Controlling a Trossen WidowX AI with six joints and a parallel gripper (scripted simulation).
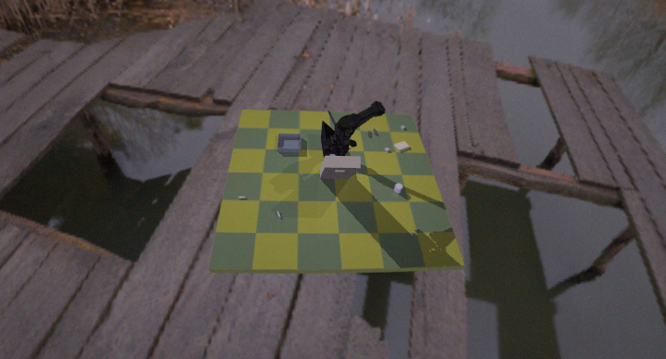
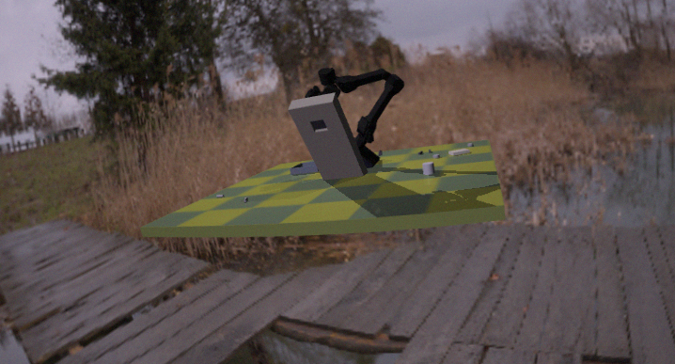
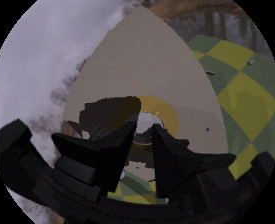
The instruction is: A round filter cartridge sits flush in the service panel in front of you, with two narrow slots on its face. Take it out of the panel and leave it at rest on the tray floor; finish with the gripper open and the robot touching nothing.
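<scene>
My gripper tip is 46 cm past the grey tray, 24 cm to the left of it and 26 cm above it. Also, from my gripper tip: filter cartridge 1 cm ahead, 1 cm below; flat white block 39 cm behind, 52 cm to the left, 26 cm below.
</scene>
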